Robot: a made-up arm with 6 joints. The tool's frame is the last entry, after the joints. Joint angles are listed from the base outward.
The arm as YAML. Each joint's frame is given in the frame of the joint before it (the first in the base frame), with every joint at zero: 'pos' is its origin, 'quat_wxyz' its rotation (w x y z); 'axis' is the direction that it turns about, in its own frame. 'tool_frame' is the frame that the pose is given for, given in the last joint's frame.
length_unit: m
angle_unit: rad
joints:
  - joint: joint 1
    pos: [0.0, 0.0, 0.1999]
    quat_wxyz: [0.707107, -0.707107, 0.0, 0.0]
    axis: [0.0, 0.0, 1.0]
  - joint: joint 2
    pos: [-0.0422, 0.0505, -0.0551]
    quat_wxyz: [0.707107, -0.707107, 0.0, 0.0]
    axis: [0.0, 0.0, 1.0]
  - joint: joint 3
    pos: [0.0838, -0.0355, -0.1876]
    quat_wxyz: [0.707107, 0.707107, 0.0, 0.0]
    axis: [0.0, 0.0, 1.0]
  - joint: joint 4
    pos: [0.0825, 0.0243, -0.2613]
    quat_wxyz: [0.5, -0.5, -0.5, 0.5]
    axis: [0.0, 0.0, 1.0]
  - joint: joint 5
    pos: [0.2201, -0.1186, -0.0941]
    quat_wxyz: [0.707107, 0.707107, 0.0, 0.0]
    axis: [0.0, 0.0, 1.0]
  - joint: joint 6
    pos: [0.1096, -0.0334, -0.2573]
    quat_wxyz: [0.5, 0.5, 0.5, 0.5]
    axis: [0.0, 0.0, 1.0]
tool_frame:
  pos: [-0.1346, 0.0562, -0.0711]
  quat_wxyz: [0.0, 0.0, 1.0, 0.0]
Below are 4 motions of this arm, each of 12 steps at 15 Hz.
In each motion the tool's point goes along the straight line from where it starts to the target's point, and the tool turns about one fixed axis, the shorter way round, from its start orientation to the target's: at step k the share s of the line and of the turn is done. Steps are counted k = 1, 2, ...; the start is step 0. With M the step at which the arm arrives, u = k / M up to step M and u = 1 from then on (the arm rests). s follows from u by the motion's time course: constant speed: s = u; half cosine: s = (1 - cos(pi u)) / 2; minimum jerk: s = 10 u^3 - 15 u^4 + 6 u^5.
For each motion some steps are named. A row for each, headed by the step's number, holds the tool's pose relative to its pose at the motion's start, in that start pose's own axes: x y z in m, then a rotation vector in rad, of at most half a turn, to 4 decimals.
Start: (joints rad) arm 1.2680 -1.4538 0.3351 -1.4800 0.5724 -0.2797
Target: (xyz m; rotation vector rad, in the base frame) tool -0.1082 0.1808 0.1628 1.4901 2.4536 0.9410
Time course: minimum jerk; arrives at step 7
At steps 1, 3, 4, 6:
1: -0.0029 -0.0015 0.0015 -0.0058 -0.0011 -0.0090
3: -0.0455 -0.0232 0.0241 -0.0924 -0.0181 -0.1428
4: -0.0782 -0.0399 0.0415 -0.1588 -0.0311 -0.2454
6: -0.1208 -0.0617 0.0641 -0.2454 -0.0481 -0.3791

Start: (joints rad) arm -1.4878 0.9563 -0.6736 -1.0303 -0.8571 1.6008
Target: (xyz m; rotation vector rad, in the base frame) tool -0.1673 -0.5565 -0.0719 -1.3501 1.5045 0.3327
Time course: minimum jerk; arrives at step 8
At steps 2, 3, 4, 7, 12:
2: -0.0075 0.0204 0.0332 0.0685 -0.0468 0.0785
3: -0.0199 0.0543 0.0882 0.1821 -0.1244 0.2086
4: -0.0362 0.0986 0.1603 0.3309 -0.2261 0.3790
7: -0.0713 0.1940 0.3154 0.6512 -0.4449 0.7459
12: -0.0724 0.1972 0.3205 0.6618 -0.4521 0.7581

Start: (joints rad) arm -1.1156 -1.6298 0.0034 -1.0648 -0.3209 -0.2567
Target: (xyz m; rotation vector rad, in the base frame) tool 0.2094 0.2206 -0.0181 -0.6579 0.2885 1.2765
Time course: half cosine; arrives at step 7
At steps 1, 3, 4, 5, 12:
1: -0.0115 -0.0054 -0.0082 -0.0052 0.0458 -0.0226
3: -0.0901 -0.0426 -0.0645 -0.0410 0.3596 -0.1771
4: -0.1417 -0.0670 -0.1015 -0.0645 0.5654 -0.2785
5: -0.1881 -0.0890 -0.1347 -0.0857 0.7508 -0.3699
12: -0.2318 -0.1097 -0.1660 -0.1056 0.9250 -0.4557

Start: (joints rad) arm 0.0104 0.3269 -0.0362 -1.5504 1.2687 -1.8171
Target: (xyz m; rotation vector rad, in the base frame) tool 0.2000 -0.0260 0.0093 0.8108 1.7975 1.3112
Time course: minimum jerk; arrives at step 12
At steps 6, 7, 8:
6: -0.1530 -0.0396 -0.0223 0.5667 0.3901 -0.9178
7: -0.1999 -0.0518 -0.0292 0.7406 0.5098 -1.1993
8: -0.2417 -0.0626 -0.0353 0.8956 0.6165 -1.4503

